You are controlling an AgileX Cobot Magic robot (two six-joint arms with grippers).
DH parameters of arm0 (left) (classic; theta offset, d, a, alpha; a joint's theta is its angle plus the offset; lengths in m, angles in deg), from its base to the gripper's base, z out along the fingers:
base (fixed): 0 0 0 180
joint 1: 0 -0.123 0 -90
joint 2: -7.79 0 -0.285 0
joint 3: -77.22 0 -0.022 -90
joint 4: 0 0.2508 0 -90
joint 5: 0 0 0.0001 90
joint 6: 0 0.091 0 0
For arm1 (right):
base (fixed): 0 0 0 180
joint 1: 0 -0.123 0 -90
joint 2: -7.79 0 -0.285 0
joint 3: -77.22 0 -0.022 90
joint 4: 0 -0.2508 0 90
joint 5: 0 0 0.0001 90
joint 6: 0 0.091 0 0
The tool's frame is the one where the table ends.
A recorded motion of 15 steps. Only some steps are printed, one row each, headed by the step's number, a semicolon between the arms.
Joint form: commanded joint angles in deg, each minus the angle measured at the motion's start. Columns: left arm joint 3, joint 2, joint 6, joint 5, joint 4, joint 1; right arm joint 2, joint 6, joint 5, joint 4, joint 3, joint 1.
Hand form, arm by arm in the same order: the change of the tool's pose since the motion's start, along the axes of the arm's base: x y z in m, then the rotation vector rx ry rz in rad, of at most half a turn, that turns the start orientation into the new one. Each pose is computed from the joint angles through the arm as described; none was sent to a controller.
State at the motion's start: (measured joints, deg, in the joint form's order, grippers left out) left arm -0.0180 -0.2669 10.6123 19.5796 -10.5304 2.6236; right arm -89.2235 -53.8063 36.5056 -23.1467 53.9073 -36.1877
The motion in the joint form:
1: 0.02 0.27 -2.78 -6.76 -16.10 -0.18; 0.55 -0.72 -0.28 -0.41 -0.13 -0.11
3: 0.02 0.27 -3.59 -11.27 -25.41 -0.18; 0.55 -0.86 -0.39 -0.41 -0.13 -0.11
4: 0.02 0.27 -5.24 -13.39 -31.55 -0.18; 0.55 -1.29 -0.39 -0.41 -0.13 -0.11
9: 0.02 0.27 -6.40 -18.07 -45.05 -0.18; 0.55 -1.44 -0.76 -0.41 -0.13 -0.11
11: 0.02 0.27 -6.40 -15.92 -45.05 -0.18; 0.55 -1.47 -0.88 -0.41 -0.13 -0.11
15: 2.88 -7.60 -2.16 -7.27 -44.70 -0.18; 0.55 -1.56 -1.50 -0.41 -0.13 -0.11
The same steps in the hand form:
1: 0.0015 -0.0034 0.0125 -0.3351 -0.0983 0.0259; -0.0012 0.0001 0.0026 0.0086 -0.0120 0.0076
3: 0.0023 -0.0021 0.0200 -0.5165 -0.1588 0.0526; -0.0011 0.0001 0.0026 0.0089 -0.0147 0.0091
4: 0.0024 -0.0010 0.0234 -0.6543 -0.1798 0.0726; -0.0011 0.0001 0.0026 0.0073 -0.0180 0.0157
9: 0.0026 0.0036 0.0294 -0.9141 -0.2259 0.1224; -0.0005 0.0003 0.0028 0.0092 -0.0247 0.0157
11: 0.0025 0.0008 0.0274 -0.9120 -0.1923 0.1030; -0.0004 0.0003 0.0029 0.0099 -0.0268 0.0155
15: 0.0110 -0.0107 0.0282 -0.8179 0.0101 0.0493; 0.0005 0.0006 0.0032 0.0136 -0.0368 0.0131

